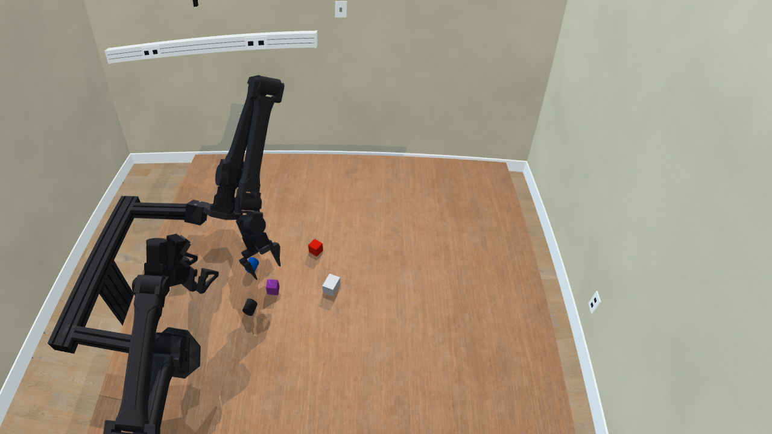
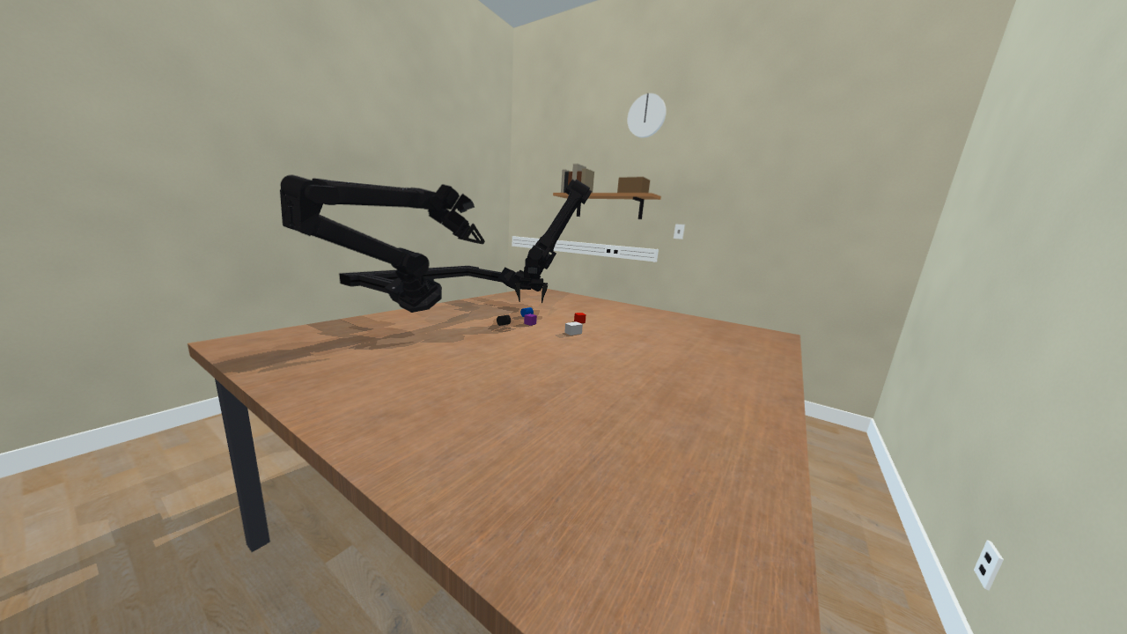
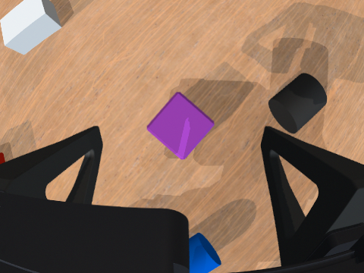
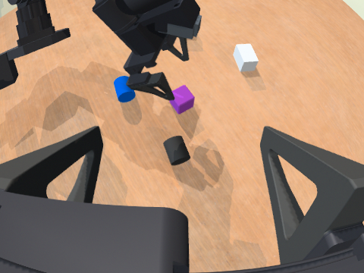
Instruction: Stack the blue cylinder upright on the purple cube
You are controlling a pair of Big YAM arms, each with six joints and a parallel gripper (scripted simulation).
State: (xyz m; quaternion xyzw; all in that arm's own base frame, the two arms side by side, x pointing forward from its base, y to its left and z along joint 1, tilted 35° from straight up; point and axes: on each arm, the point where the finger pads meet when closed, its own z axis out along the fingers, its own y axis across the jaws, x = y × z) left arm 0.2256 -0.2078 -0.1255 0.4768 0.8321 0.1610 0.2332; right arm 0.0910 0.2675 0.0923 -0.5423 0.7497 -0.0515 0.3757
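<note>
Now: left hand 9 cm past the blue cylinder, 8 cm to the right of it and 8 cm above it. Round my left hand: purple cube 8 cm below, 1 cm to the right, 1 cm ahead; white cube 21 cm ahead, 8 cm below, 2 cm to the left; black cylinder 10 cm to the right, 8 cm below, 6 cm behind.
</note>
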